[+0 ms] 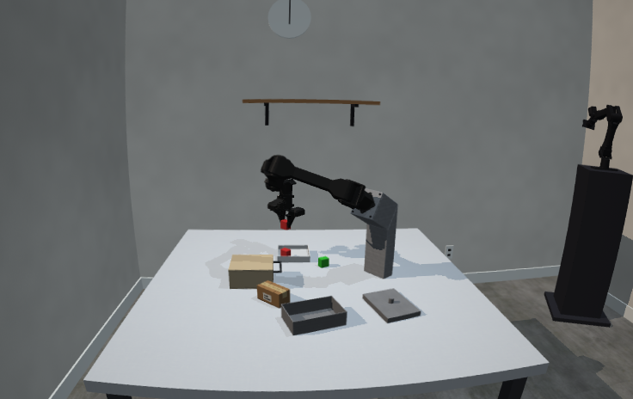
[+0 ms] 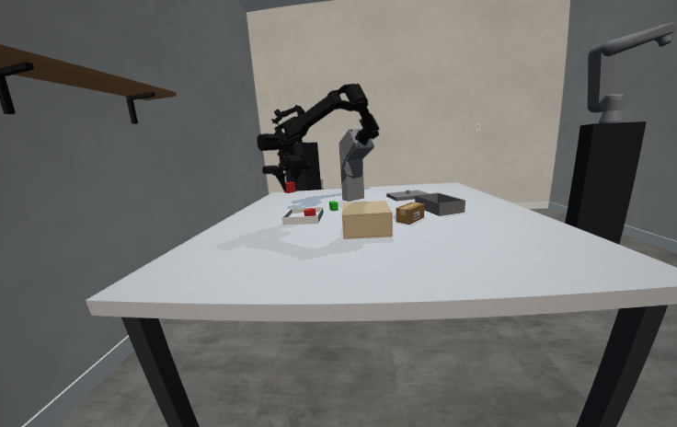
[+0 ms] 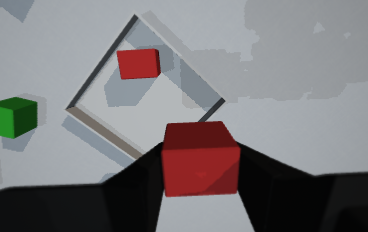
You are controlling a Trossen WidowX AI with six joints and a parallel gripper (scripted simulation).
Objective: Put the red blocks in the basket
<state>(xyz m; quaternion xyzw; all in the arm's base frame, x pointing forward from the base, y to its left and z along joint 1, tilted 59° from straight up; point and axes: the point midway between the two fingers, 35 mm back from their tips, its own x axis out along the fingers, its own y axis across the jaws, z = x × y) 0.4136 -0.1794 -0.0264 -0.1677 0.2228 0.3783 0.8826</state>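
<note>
Right now the knobbed lid is 560 mm behind my hand, 320 mm to the left of it and 150 mm below it. Round my hand: cardboard box (160 mm behind, 430 mm to the left, 130 mm below); dark grey box (350 mm behind, 510 mm to the left, 150 mm below); shallow basket (50 mm behind, 20 mm to the left, 150 mm below).
</note>
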